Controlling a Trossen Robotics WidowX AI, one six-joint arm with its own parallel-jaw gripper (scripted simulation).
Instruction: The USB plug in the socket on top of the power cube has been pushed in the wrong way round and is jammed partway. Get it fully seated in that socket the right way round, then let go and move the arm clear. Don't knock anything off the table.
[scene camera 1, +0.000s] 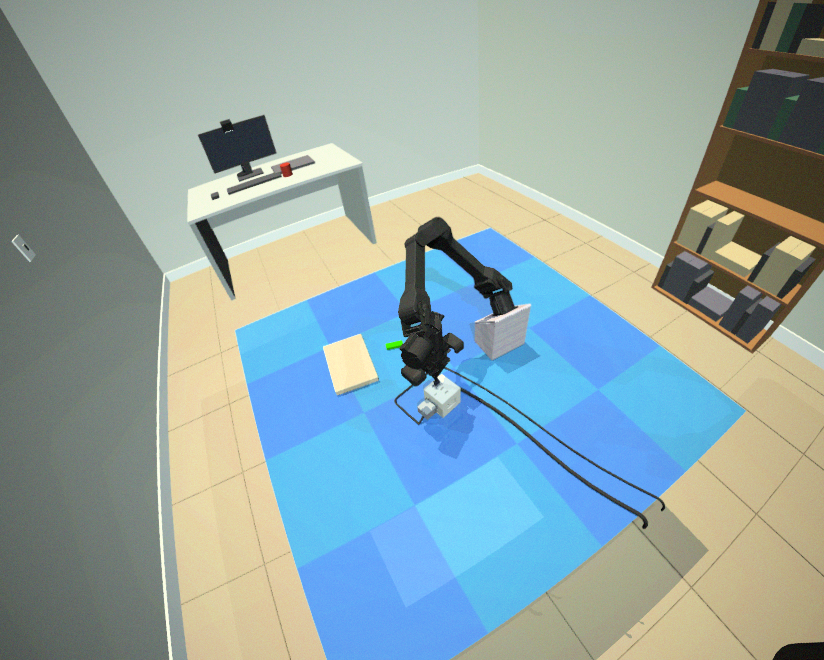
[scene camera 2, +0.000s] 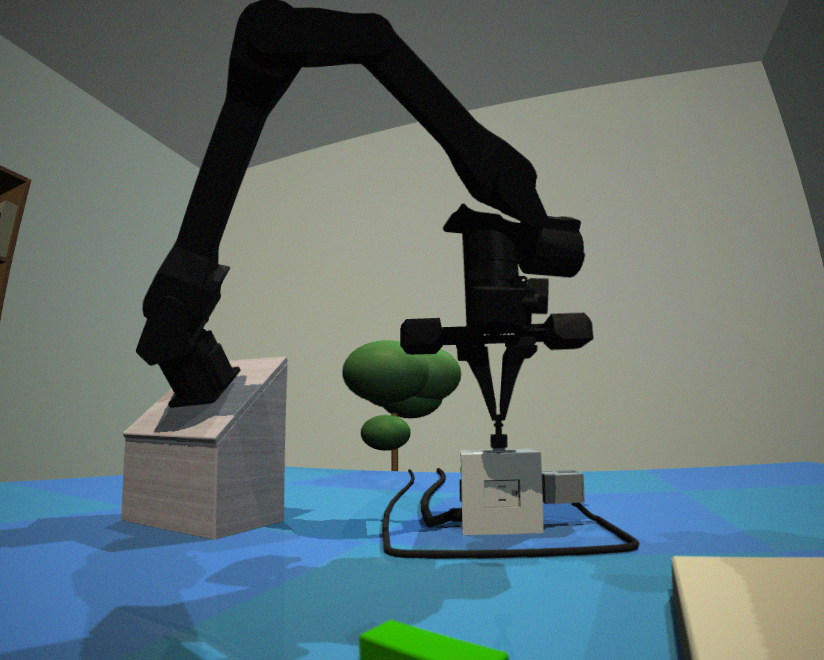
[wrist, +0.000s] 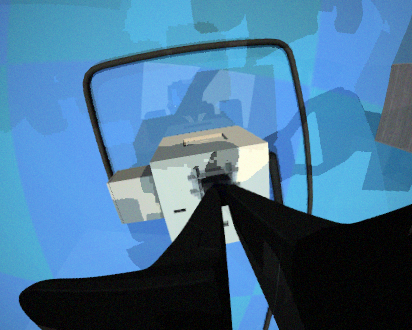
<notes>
In view: the gripper (scene camera 2: 498, 420), a tan board (scene camera 1: 350, 366) and a white power cube (scene camera 2: 501, 493).
The gripper also shows in scene camera 1 (scene camera 1: 435, 377) and in the wrist view (wrist: 221, 195). The wrist view misses the tan board: it is out of frame.
</notes>
